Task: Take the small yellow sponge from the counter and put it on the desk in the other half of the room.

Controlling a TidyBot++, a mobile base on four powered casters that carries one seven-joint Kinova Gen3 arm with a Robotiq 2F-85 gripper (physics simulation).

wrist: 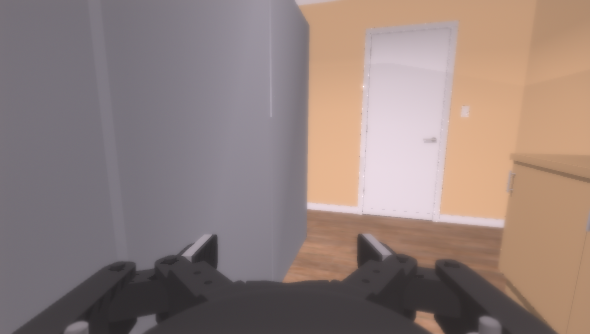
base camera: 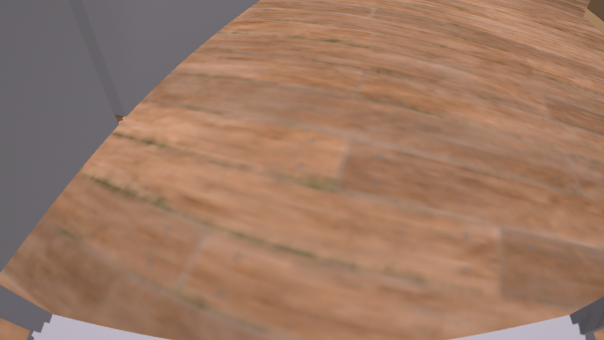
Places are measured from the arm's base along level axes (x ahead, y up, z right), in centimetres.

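Pixels of known places: gripper, fingertip midpoint: [wrist: 287, 249].
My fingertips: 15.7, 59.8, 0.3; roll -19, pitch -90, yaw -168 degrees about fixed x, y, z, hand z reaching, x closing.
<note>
Behind a point stands the place of what it marks, as x, y, z.
My gripper [wrist: 287, 249] {15.7, 59.8, 0.3} is open and empty in the wrist view, its two fingers wide apart at the lower middle. The yellow sponge does not show in either view. A tan cabinet with a counter top [wrist: 555, 162] {113.9, 51.0, 124.8} stands at the right edge of the wrist view, well beyond the right finger. Whether it is the sponge's counter I cannot tell. The desk cannot be made out in either view.
A tall grey panel [wrist: 200, 125] [base camera: 55, 125] stands close on the left. Wood floor [base camera: 325, 200] {37.1, -39.6, 1.9} [wrist: 400, 240] {224.1, -39.6, 107.7} runs past it. A white door [wrist: 407, 125] {282.3, 67.6, 133.7} is in the orange wall [wrist: 335, 110] {308.3, 84.7, 58.1} at the back. A tan corner [base camera: 595, 20] {136.6, -37.1, 140.2} shows at the base view's top right.
</note>
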